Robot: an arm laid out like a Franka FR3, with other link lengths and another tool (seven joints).
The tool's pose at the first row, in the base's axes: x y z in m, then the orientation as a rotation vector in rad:
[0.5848 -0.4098 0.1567 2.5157 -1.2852 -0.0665]
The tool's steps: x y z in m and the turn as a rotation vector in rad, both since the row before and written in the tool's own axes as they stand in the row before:
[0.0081 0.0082 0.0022 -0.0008 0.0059 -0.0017]
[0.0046 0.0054 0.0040 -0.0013 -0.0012 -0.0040]
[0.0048 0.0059 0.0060 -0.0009 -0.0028 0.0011]
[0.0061 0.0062 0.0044 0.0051 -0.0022 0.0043]
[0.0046 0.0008 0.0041 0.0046 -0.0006 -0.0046]
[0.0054 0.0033 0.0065 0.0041 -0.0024 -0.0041]
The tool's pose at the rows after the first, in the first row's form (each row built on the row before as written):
[0.5828 -0.4213 0.1579 2.5145 -1.2805 -0.0599]
[0.5806 -0.4290 0.1562 2.5164 -1.2755 -0.0631]
[0.5778 -0.4376 0.1528 2.5157 -1.2776 -0.0670]
[0.5758 -0.4470 0.1511 2.5178 -1.2856 -0.0656]
[0.5772 -0.4521 0.1479 2.5249 -1.2817 -0.0645]
[0.5767 -0.4598 0.1432 2.5317 -1.2789 -0.0659]

